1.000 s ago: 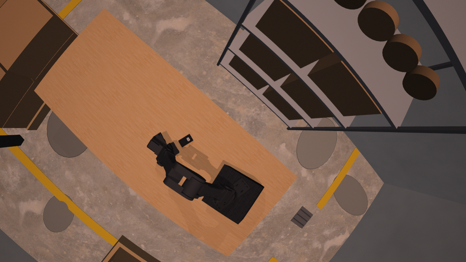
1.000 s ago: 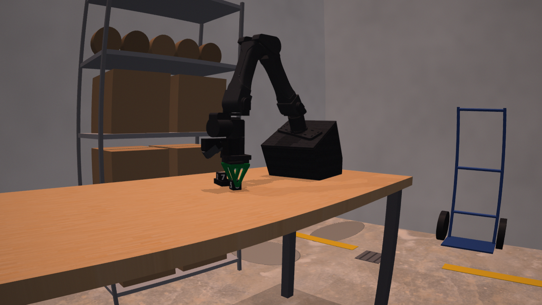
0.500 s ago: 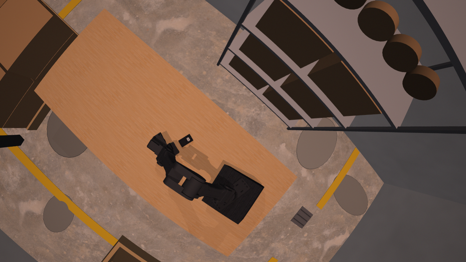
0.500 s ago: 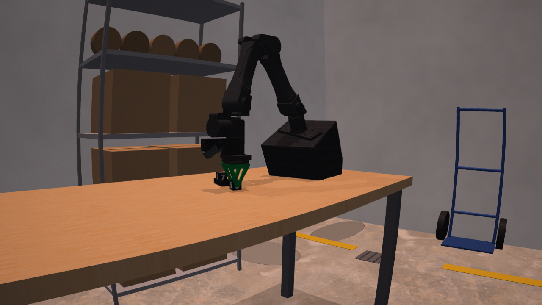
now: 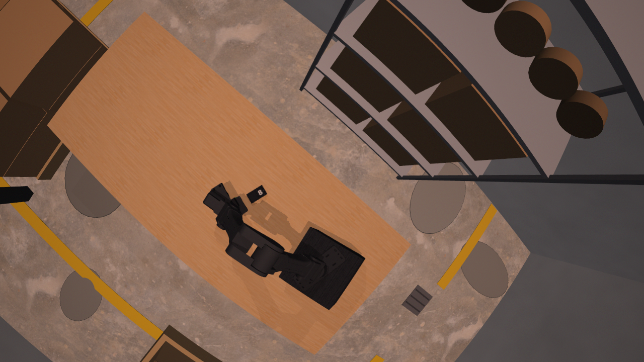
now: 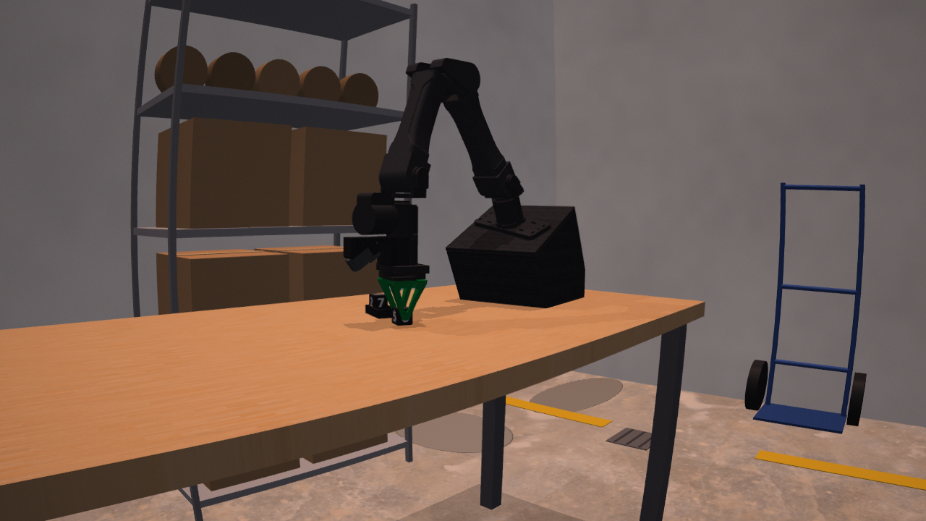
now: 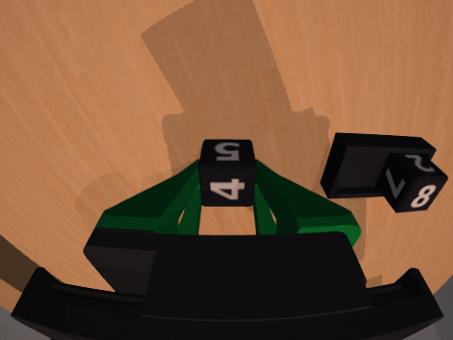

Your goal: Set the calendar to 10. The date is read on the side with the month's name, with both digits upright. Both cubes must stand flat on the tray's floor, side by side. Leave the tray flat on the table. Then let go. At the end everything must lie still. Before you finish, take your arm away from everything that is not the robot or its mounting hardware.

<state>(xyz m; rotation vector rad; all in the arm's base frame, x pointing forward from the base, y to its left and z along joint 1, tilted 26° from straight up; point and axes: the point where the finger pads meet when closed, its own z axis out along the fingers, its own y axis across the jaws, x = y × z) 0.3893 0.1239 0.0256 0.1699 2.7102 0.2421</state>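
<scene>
The black tray is 10 mm behind my hand, 110 mm to the right of it and 10 mm below it.
</scene>
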